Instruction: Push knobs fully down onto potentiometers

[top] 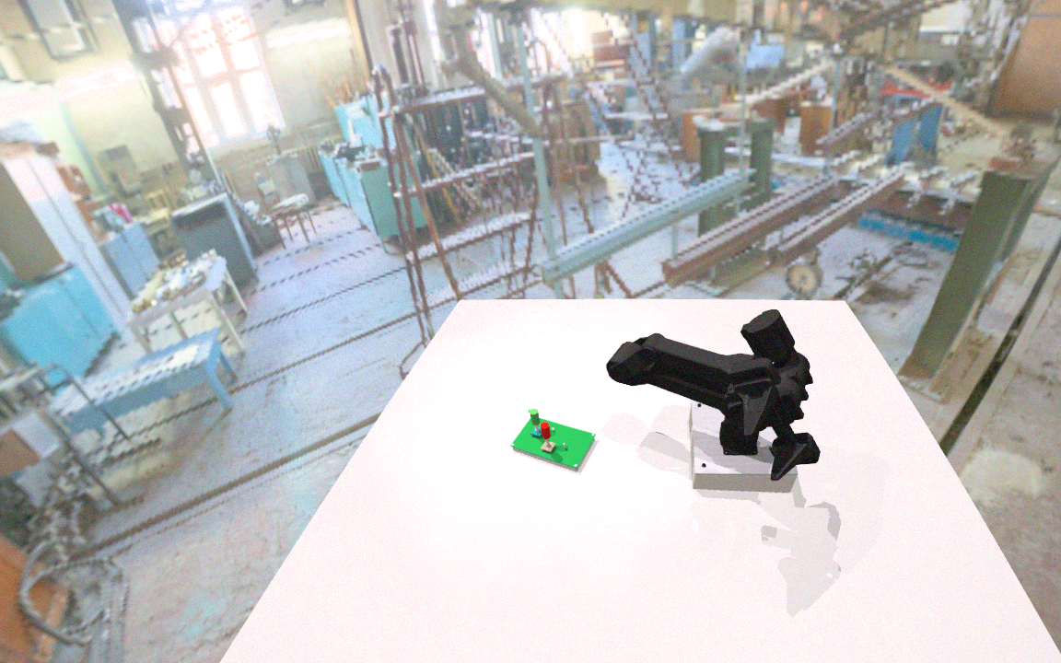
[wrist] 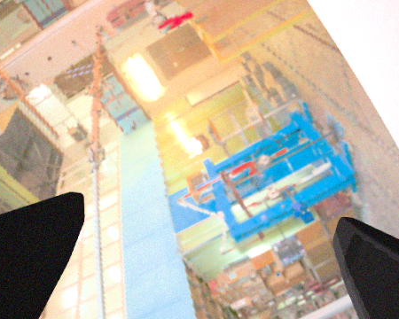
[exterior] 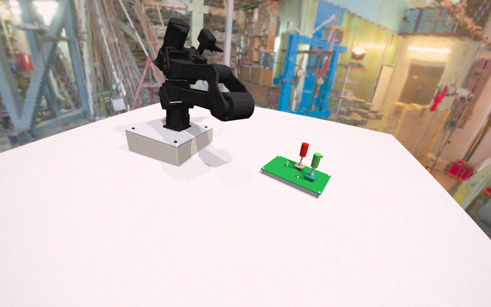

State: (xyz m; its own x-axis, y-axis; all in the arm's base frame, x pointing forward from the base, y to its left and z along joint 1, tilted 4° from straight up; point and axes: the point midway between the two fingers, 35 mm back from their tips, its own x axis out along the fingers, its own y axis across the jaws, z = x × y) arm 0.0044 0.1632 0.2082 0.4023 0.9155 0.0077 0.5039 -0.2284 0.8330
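Right now my gripper tip is 36 cm short of the red knob, 20 cm to the left of it and 19 cm above it. From my gripper tip the other things lie so: green knob: 39 cm ahead, 24 cm to the right, 18 cm below.
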